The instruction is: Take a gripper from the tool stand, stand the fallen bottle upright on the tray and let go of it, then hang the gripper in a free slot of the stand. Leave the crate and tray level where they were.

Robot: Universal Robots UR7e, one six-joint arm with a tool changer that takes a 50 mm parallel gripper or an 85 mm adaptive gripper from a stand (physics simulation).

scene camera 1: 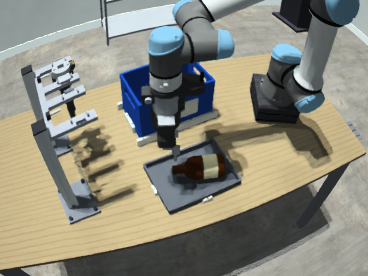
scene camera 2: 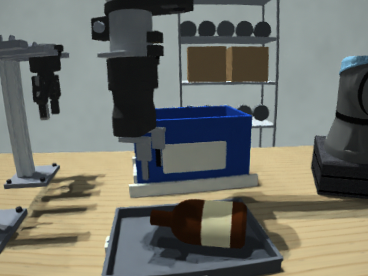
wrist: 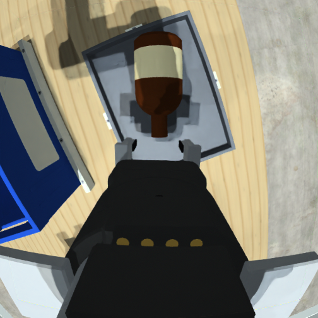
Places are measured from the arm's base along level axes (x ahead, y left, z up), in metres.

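Pixels of known places: hand, tool point: point(scene camera 2: 131, 45); arm's base, link origin: point(scene camera 1: 277, 91) point(scene camera 2: 354, 150).
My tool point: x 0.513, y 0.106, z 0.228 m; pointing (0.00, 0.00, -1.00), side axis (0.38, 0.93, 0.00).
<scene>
Ahead of a thing's pixels: the offset from my tool point to its top centre.
The brown bottle {0.089 m back, 0.036 m left, 0.240 m down} point(scene camera 1: 195, 168) point(scene camera 2: 190, 223) point(wrist: 158, 92) with a cream label lies on its side on the grey tray {0.071 m back, 0.035 m left, 0.294 m down} point(scene camera 1: 175, 201) point(scene camera 2: 131, 242) point(wrist: 206, 125). In scene camera 1 its neck points left, toward the tool stand point(scene camera 1: 56, 167) point(scene camera 2: 19, 117). My gripper point(scene camera 1: 176, 152) point(scene camera 2: 152, 169) point(wrist: 158, 146) is on the arm, open and empty, pointing down. It hangs above the tray at the neck end, apart from the bottle. In the wrist view the neck points at the gap between the fingers. Another gripper point(scene camera 1: 71, 107) point(scene camera 2: 50, 107) hangs in the stand's far slot.
The blue crate {0.116 m back, 0.257 m right, 0.144 m down} point(scene camera 1: 134, 107) point(scene camera 2: 200, 131) point(wrist: 52, 192) stands upright on white rails behind the tray, close behind my gripper in scene camera 1. The stand's arms reach out over the table to the left. The robot base point(scene camera 1: 275, 107) point(scene camera 2: 345, 175) is at the right. A shelf rack point(scene camera 2: 275, 65) stands behind.
</scene>
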